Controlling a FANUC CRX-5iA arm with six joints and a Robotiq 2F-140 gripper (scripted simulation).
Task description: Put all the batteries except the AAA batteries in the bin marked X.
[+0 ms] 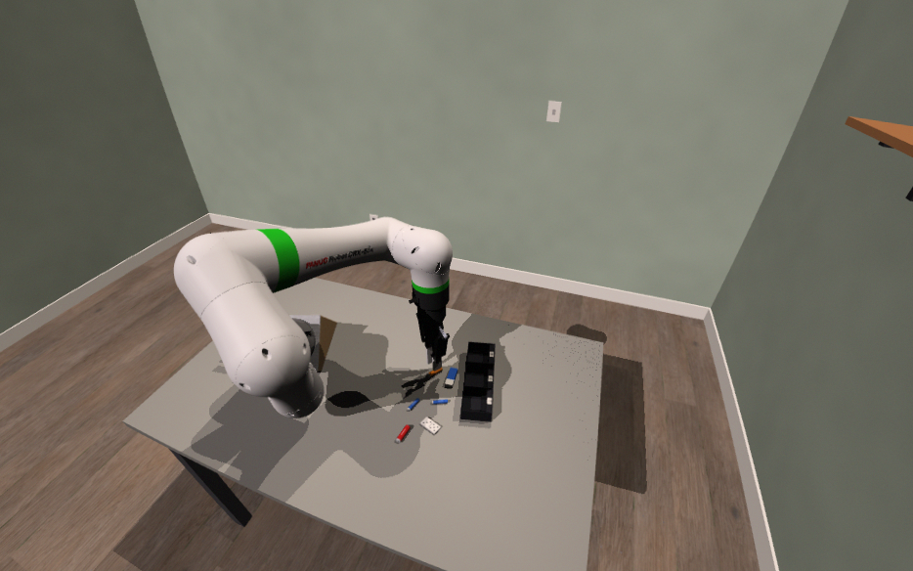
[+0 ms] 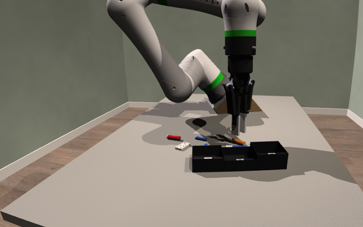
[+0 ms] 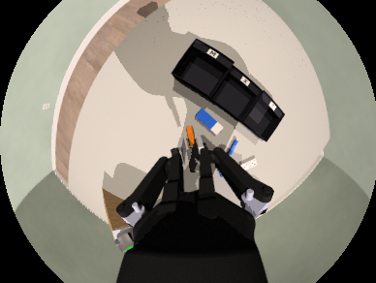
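My gripper is now 60 mm above the orange battery. The rest, counted from my hand: white dotted tile (50 mm ahead, 180 mm to the right, 60 mm below); then blue-and-white block battery (60 mm ahead, 10 mm to the right, 60 mm below); then bin (140 mm ahead, 50 mm below).
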